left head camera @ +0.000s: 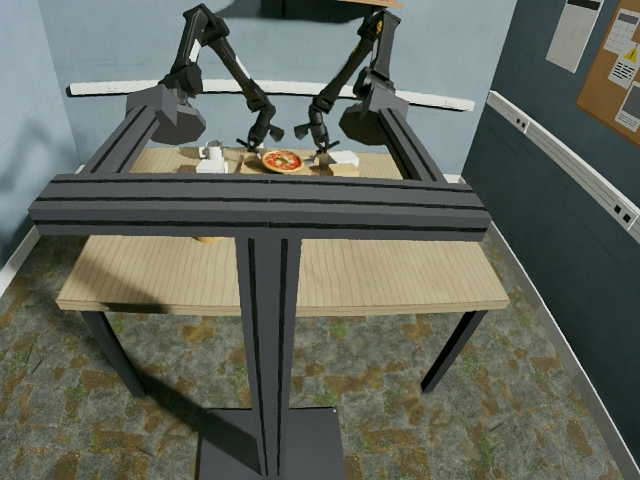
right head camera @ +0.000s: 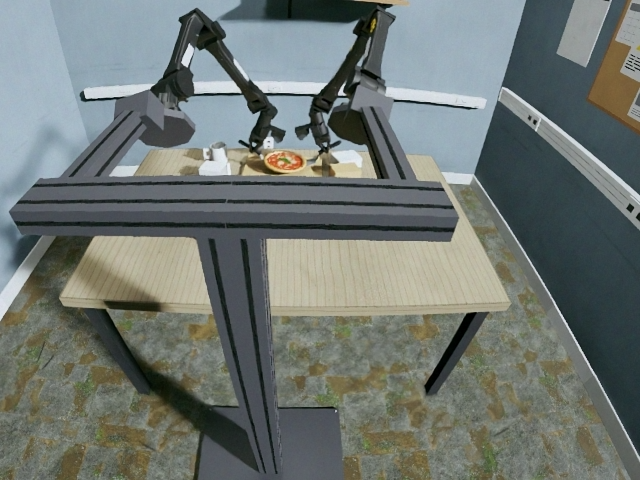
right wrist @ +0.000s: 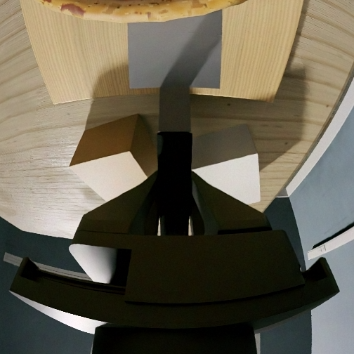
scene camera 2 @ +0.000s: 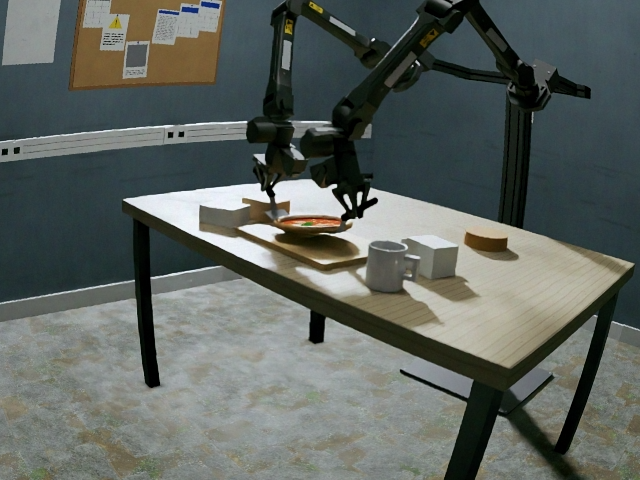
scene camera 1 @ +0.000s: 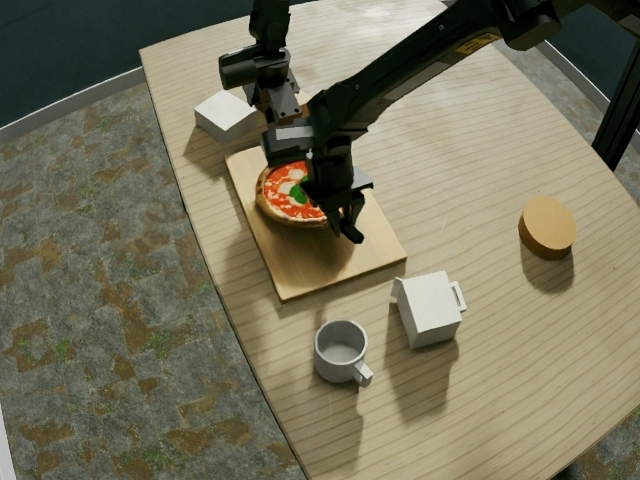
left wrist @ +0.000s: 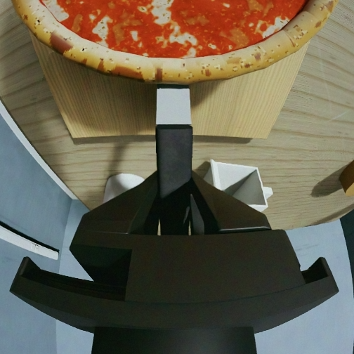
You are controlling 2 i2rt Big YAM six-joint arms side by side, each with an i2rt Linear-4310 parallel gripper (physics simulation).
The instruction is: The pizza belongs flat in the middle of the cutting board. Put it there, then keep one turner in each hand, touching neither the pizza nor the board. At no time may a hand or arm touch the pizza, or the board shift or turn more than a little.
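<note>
The pizza (left head camera: 282,160) (right head camera: 284,161) (scene camera 1: 289,193) (scene camera 2: 310,222) (left wrist: 175,35) (right wrist: 150,7) is held roughly level a little above the cutting board (scene camera 1: 310,279) (scene camera 2: 328,262) (left wrist: 100,100) (right wrist: 265,60), its shadow on the board. My left gripper (scene camera 1: 345,227) (left wrist: 174,177) is shut on one turner (left wrist: 173,106), which runs under the near crust; its blade is hidden. My right gripper (scene camera 2: 269,187) (right wrist: 174,177) is shut on the other turner (scene camera 2: 279,211) (right wrist: 155,55); part of its blade shows and its front end goes under the opposite crust.
A grey mug (scene camera 1: 341,351) (scene camera 2: 386,266) and a white pitcher (scene camera 1: 431,304) (scene camera 2: 439,255) stand beyond one board end. A white box (scene camera 1: 224,116) (scene camera 2: 224,215) and a tan block (right wrist: 112,160) stand near the other. A round orange-brown block (scene camera 1: 547,227) (scene camera 2: 485,239) stands farther off.
</note>
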